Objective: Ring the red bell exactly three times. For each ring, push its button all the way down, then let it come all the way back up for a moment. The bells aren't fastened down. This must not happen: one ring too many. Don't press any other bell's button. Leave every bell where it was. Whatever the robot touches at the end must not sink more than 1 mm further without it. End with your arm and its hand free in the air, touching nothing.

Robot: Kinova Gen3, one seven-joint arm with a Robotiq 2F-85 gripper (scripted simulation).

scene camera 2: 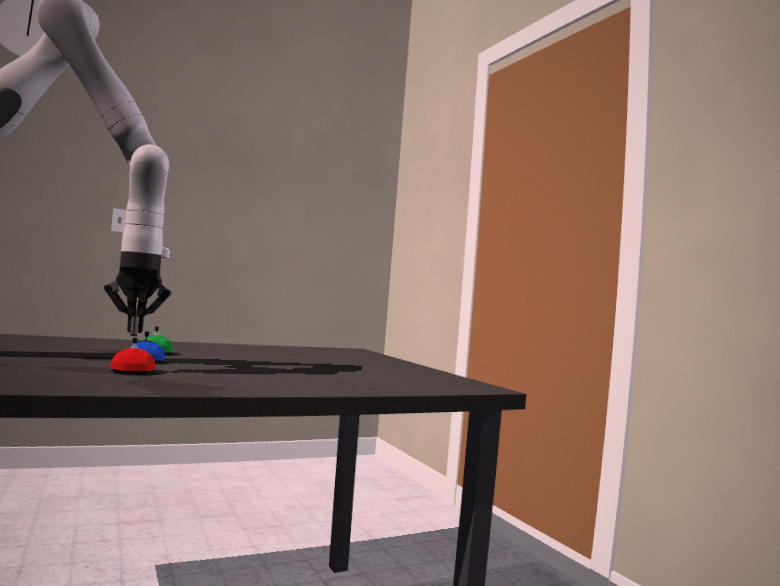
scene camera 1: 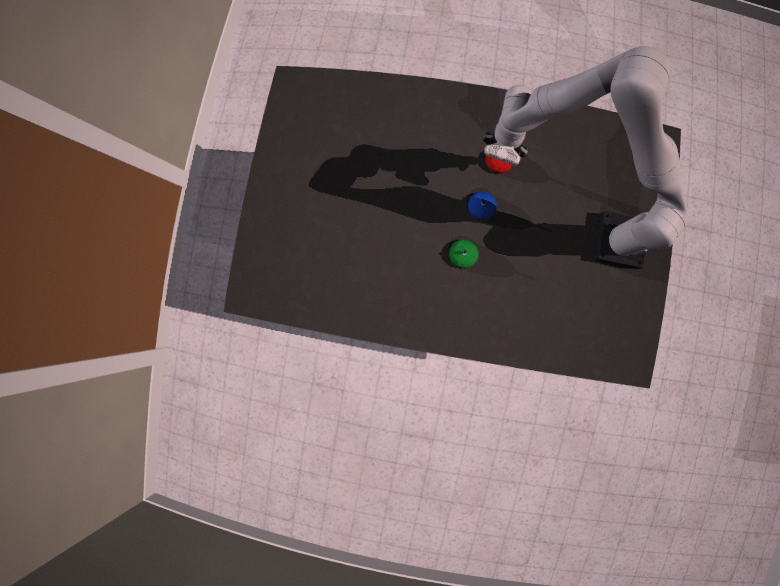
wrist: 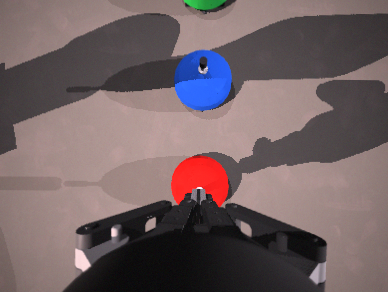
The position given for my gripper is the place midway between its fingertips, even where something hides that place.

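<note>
There's a red bell (scene camera 2: 131,359), and the wrist view has that red bell (wrist: 201,172) too, along with a blue bell (wrist: 203,84). You'd also find my gripper (scene camera 2: 134,335) here, and the wrist view gives me another look at my gripper (wrist: 198,197).
</note>
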